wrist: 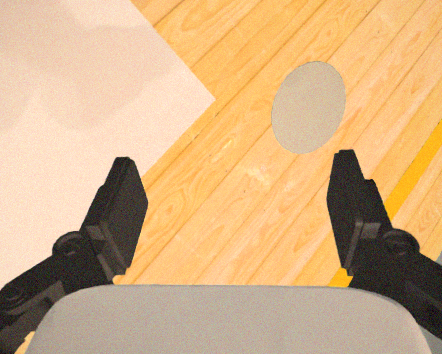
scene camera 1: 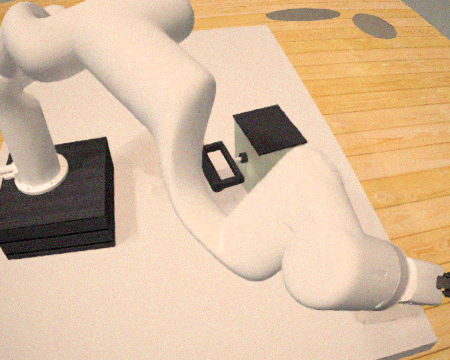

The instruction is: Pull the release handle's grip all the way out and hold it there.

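The release handle's black rectangular grip (scene camera 1: 228,185) stands in front of the left face of a pale green box (scene camera 1: 241,135) with a black top, in the scene view. A short light rod and a small black collar (scene camera 1: 243,157) lie between grip and box. The arm hides the grip's left edge and the box's lower part. My gripper (wrist: 233,177) is open and empty, far from the grip. In the scene view its black base shows at the right edge, and its fingertips are out of frame. The handle does not show in the wrist view.
The arm crosses in front of the box above a pale mat (scene camera 1: 165,300) (wrist: 60,165). The arm's black pedestal (scene camera 1: 60,212) stands at the left. Wooden floor (scene camera 1: 380,130) (wrist: 225,210) borders the mat, with grey discs (scene camera 1: 302,14) (scene camera 1: 374,26) (wrist: 308,107) on it.
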